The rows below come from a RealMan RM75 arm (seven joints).
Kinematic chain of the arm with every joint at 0, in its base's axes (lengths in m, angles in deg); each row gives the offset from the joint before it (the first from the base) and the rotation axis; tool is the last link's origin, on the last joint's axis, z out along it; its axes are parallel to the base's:
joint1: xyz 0 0 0.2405 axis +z
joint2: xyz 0 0 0 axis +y
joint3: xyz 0 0 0.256 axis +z
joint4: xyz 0 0 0 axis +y
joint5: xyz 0 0 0.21 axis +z
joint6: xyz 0 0 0 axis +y
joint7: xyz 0 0 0.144 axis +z
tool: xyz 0 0 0
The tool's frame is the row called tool.
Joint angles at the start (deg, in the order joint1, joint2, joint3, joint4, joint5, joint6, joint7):
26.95, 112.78, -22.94, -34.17, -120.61, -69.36, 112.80
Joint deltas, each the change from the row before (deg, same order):
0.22, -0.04, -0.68, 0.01, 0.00, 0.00, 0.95
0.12, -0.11, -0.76, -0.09, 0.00, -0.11, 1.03
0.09, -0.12, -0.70, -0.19, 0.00, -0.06, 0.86
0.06, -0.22, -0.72, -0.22, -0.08, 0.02, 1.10
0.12, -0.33, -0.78, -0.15, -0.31, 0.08, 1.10
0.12, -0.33, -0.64, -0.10, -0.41, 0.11, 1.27
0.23, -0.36, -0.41, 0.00, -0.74, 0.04, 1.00
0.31, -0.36, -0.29, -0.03, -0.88, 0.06, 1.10
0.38, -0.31, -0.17, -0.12, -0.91, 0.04, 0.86
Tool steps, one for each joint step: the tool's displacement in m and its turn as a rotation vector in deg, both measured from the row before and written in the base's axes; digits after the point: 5 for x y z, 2 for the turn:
-0.00200, 0.00153, -0.00126, -0.56, 0.39, -0.16
-0.00160, 0.00102, -0.00054, -0.60, 0.33, -0.19
-0.00129, 0.00104, 0.00015, -0.46, 0.11, -0.13
-0.00063, 0.00101, 0.00104, -0.43, 0.06, -0.37
-0.00028, 0.00118, 0.00129, -0.59, -0.20, -0.39
0.00013, 0.00098, 0.00132, -0.54, -0.08, -0.63
0.00025, 0.00102, 0.00122, -0.67, -0.32, -0.49
0.00012, 0.00141, 0.00153, -0.62, -0.34, -0.56
-0.00040, 0.00189, 0.00176, -0.51, -0.49, -0.32

